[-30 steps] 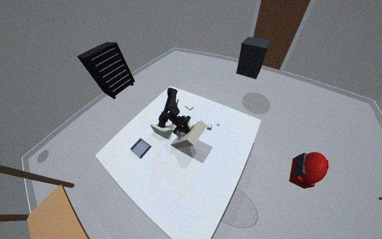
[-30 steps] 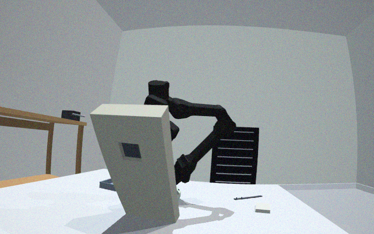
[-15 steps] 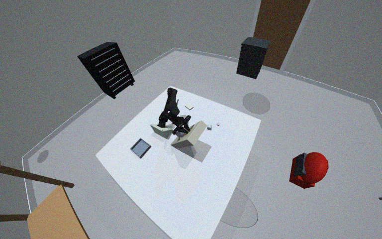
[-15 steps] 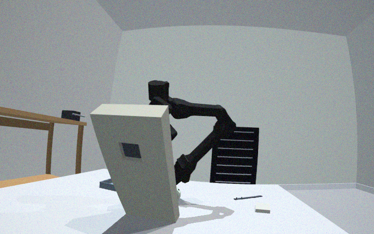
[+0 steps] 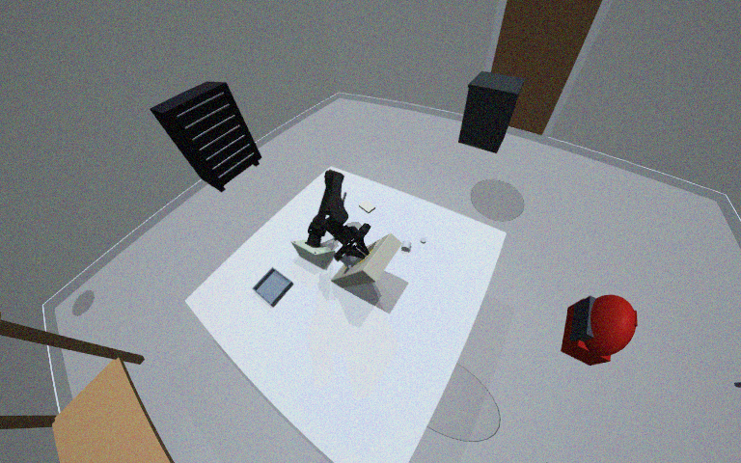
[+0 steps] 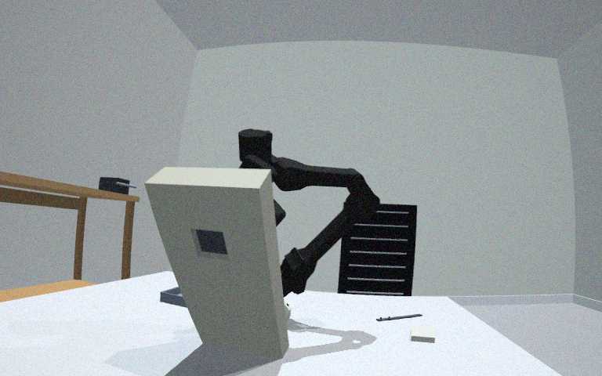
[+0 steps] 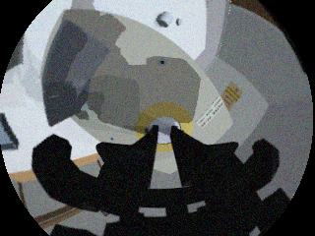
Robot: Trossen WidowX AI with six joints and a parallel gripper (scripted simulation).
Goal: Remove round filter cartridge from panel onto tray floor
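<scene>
Now: gripper tip 10 mm short of the round filter cartridge and 10 mm above it. The rest, counted from my gripper tip: grey tray: 420 mm behind, 290 mm to the right, 260 mm below; then small pale block: 330 mm behind, 420 mm to the left, 260 mm below.
</scene>
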